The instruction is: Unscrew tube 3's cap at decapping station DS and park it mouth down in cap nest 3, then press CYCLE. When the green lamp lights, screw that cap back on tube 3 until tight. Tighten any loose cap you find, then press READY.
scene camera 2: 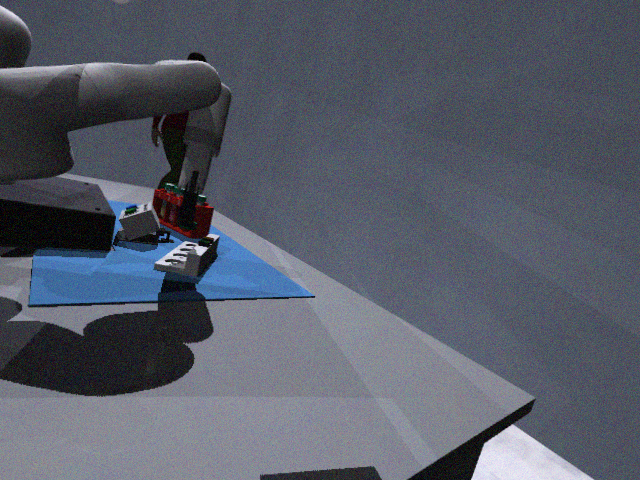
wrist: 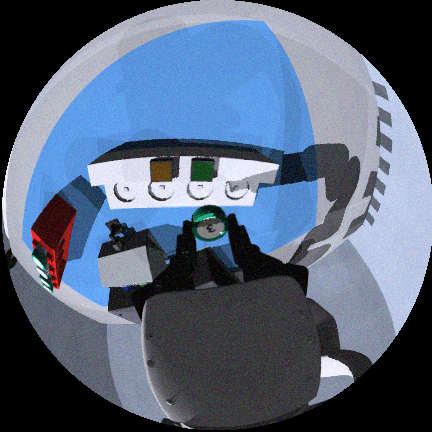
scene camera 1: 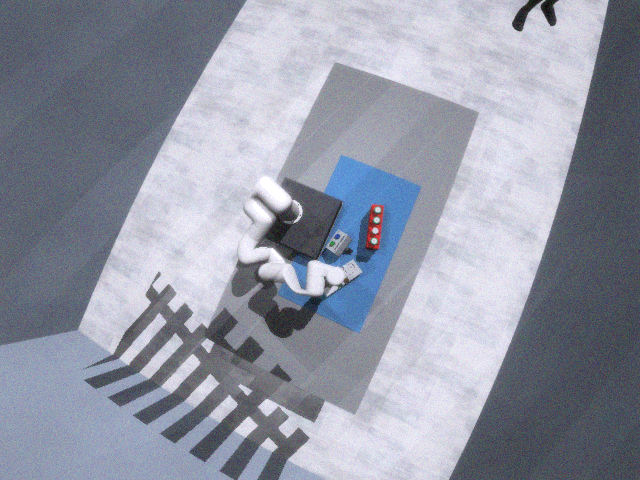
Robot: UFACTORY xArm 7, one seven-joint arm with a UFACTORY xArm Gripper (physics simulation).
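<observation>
My gripper is shut on a green cap marked 3, whose numbered top faces the wrist camera. It is beside the near edge of the white nest block; the gap is unclear. The block has round nests and dark amber and green squares. In scene camera 1 the arm hides the fingers. The red rack holds tubes; one top shows white without a green ring.
A grey box with blue and green buttons stands between the rack and the dark base block. A small black fixture is beside it. The blue mat lies beneath.
</observation>
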